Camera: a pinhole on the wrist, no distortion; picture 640 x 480 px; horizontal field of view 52.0 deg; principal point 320.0 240.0 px. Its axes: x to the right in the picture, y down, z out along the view. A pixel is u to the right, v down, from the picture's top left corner.
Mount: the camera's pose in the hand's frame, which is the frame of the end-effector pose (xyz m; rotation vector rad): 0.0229 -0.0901 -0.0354 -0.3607 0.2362 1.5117
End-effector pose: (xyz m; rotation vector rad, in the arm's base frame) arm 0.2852 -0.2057 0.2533 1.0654 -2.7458 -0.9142
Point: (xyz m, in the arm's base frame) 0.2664 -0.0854 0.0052
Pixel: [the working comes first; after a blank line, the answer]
In the camera's frame: -0.0824 0.0213 0.2991

139.4 286.7
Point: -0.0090 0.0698 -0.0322
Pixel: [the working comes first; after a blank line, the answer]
In the camera's frame: 0.0747 -0.1054 0.5453

409.9 113.1
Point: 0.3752 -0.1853 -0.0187
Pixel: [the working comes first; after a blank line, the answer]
In the camera's frame: -0.1880 0.0392 0.1947

outside the picture
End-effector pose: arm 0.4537 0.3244 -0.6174 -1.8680 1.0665 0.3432
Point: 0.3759 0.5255 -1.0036
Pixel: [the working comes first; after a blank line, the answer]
In the camera's frame: 0.1707 -0.0880 0.4844

551.2 120.8
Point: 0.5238 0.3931 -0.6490
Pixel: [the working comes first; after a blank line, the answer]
In the camera's frame: -0.0083 -0.0106 0.1279

277.2 185.8
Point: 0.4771 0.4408 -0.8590
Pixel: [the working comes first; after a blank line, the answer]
In the camera's frame: 0.0819 -0.0955 0.3100

493.3 37.8
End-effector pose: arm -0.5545 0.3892 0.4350 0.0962 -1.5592 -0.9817
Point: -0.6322 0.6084 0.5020
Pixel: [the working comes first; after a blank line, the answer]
In the camera's frame: 0.1326 0.0605 0.2984

611.6 373.1
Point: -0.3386 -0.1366 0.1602
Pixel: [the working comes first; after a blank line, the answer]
In the camera's frame: -0.1280 0.0268 -0.5317

behind the camera
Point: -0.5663 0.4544 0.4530
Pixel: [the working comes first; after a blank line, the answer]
In the camera's frame: 0.0951 0.0387 0.1293

outside the picture
